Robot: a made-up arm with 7 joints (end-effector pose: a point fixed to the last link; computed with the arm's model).
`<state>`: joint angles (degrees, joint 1 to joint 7).
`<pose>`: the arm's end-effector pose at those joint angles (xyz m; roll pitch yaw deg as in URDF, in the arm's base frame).
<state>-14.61 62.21 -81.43 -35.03 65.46 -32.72 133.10</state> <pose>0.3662 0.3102 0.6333 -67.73 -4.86 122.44</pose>
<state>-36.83 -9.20 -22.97 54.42 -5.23 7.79 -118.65</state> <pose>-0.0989 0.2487 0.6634 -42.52 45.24 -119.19</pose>
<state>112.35 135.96 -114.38 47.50 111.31 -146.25 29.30</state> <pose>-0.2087 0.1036 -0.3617 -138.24 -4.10 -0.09</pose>
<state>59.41 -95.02 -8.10 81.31 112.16 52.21 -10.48</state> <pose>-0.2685 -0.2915 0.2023 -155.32 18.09 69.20</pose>
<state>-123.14 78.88 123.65 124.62 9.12 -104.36 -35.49</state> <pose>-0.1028 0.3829 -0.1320 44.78 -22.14 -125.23</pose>
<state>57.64 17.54 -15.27 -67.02 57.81 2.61 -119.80</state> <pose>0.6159 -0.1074 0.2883 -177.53 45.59 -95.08</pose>
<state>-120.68 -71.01 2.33 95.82 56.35 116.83 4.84</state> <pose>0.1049 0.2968 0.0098 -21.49 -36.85 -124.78</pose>
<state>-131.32 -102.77 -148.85 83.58 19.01 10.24 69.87</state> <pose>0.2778 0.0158 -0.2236 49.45 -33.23 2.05</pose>
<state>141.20 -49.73 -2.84 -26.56 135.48 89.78 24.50</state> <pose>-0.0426 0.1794 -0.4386 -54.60 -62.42 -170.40</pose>
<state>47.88 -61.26 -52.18 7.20 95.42 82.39 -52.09</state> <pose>0.2528 -0.2760 0.1620 142.30 0.78 -161.36</pose>
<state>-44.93 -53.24 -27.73 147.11 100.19 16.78 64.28</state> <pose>0.3262 0.1023 0.0297 65.74 5.02 -167.32</pose>
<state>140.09 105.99 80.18 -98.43 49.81 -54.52 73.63</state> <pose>-0.2188 -0.0429 0.6725 -54.26 7.71 -99.83</pose>
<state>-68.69 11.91 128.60 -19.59 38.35 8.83 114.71</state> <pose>0.2088 -0.1301 -0.6675 92.96 -37.80 -63.90</pose>
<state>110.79 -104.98 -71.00 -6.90 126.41 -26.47 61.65</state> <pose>0.1238 -0.6947 -0.2246 173.84 8.92 179.78</pose>
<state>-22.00 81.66 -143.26 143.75 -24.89 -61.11 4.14</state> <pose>0.1998 0.0269 0.0708 -130.93 -9.95 -139.92</pose>
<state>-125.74 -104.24 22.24 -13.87 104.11 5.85 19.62</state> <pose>-0.6485 0.0570 0.0368 -25.12 -42.58 -57.59</pose>
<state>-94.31 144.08 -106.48 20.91 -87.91 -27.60 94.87</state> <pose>-0.4209 0.6256 0.2659 -174.86 -33.81 11.64</pose>
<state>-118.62 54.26 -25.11 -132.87 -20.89 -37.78 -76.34</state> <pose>0.2857 -0.1654 -0.7075 149.03 -76.95 -153.40</pose>
